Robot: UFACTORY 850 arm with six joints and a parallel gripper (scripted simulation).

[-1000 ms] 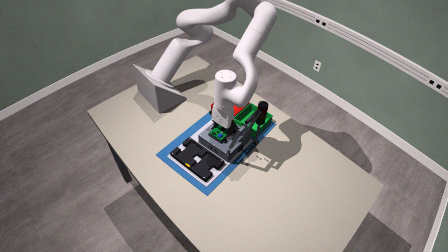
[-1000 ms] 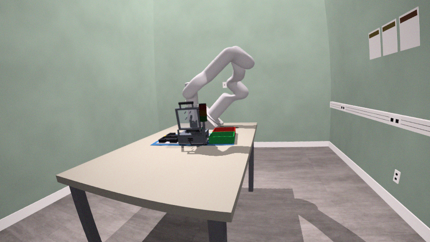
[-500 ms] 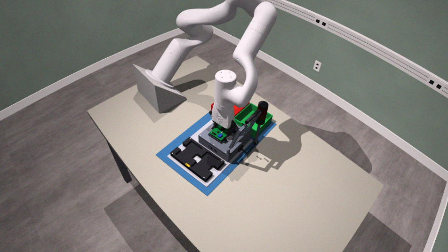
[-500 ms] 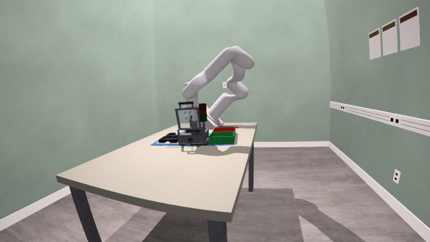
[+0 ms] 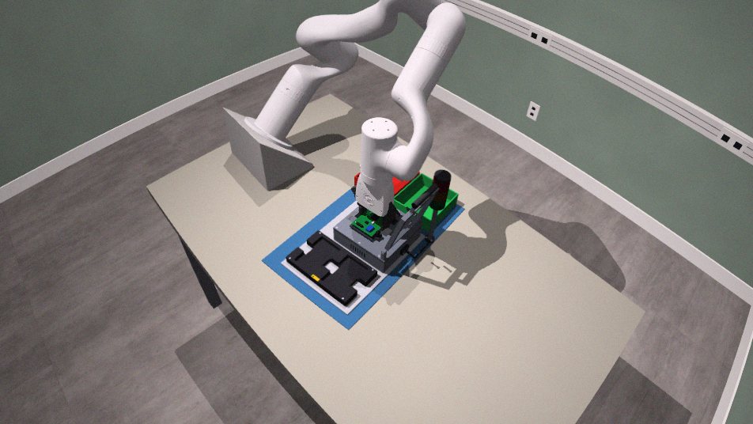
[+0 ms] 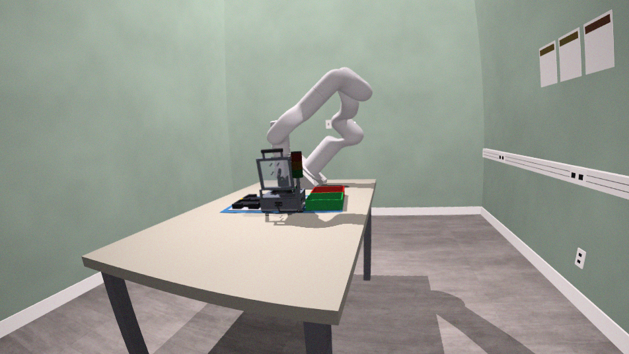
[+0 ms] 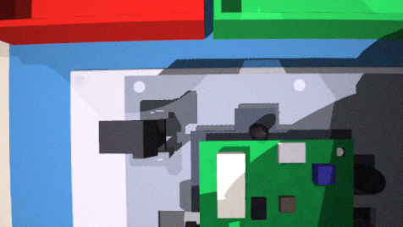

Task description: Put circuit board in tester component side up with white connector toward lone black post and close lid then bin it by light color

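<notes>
The green circuit board is right at my hand. The rest, counted from my hand: black latch part (7 cm behind, 5 cm to the left, 1 cm above); green bin (1 cm ahead, 20 cm to the left, 7 cm below); lid (12 cm ahead, 2 cm to the left, 10 cm above).
</notes>
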